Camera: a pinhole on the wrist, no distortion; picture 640 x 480 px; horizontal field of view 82.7 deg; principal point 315.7 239.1 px. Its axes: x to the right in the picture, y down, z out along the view. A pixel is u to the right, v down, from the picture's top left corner.
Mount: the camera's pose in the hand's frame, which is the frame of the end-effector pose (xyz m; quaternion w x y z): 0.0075 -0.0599 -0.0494 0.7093 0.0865 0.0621 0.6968
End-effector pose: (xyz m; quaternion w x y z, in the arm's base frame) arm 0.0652 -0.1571 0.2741 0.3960 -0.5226 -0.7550 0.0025
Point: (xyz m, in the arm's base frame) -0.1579 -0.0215 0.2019
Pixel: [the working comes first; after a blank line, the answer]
In the camera's frame: -0.0128 -0.0260 0.3013

300.3 207.7
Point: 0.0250 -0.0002 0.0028
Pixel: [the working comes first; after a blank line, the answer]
In the camera's frame: 0.2223 0.1092 0.3009

584.4 371.0
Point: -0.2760 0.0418 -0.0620
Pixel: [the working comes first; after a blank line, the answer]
In the camera's frame: 0.0403 0.1213 0.5524

342.2 318.9
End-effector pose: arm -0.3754 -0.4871 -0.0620 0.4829 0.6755 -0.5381 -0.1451
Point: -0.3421 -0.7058 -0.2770
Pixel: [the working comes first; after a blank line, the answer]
In the camera's frame: -0.1328 -0.0742 0.2656

133.9 137.5
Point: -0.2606 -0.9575 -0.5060
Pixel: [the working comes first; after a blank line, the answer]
In the camera's frame: -0.3675 -0.2112 0.4861

40.8 81.1
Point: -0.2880 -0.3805 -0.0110
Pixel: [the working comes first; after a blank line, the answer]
In the camera's frame: 0.0506 0.0309 -0.1015

behind the camera
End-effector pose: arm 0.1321 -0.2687 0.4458 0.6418 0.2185 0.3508 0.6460
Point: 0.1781 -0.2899 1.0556
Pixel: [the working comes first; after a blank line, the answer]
In the camera's frame: 0.4871 0.2387 0.4248

outside the picture
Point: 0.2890 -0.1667 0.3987
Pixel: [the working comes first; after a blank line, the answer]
In the camera's frame: -0.0668 -0.0554 0.1685

171.7 119.5
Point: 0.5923 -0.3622 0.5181
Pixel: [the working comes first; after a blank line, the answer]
In the camera's frame: -0.1941 0.2300 0.3849

132.4 456.3
